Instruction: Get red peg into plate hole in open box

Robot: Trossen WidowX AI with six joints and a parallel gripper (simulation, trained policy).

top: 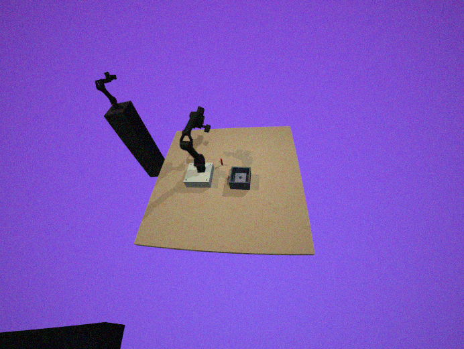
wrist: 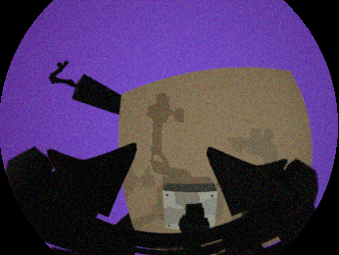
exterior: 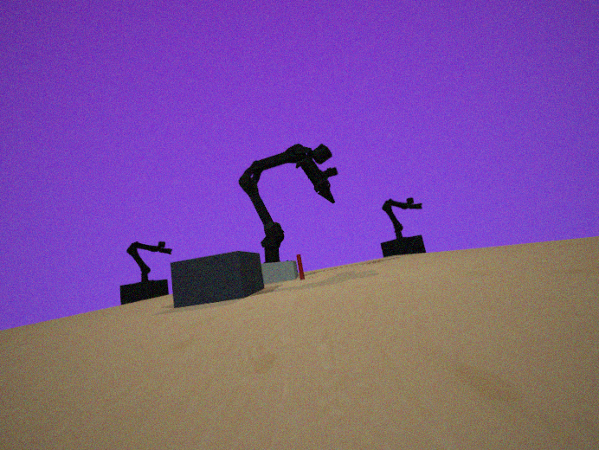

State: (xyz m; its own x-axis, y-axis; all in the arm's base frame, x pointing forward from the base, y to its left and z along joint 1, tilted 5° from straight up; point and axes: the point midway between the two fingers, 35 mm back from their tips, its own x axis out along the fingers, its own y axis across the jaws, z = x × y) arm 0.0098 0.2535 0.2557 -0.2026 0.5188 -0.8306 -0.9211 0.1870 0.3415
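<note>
Now: gripper tip 240 mm above the red peg, 190 mm to the left of it and 160 mm short of it. The rest, counted from my gripper tip: grey plate 390 mm to the right, 330 mm ahead, 230 mm below; dark box 390 mm to the right, 330 mm ahead, 250 mm below.
</note>
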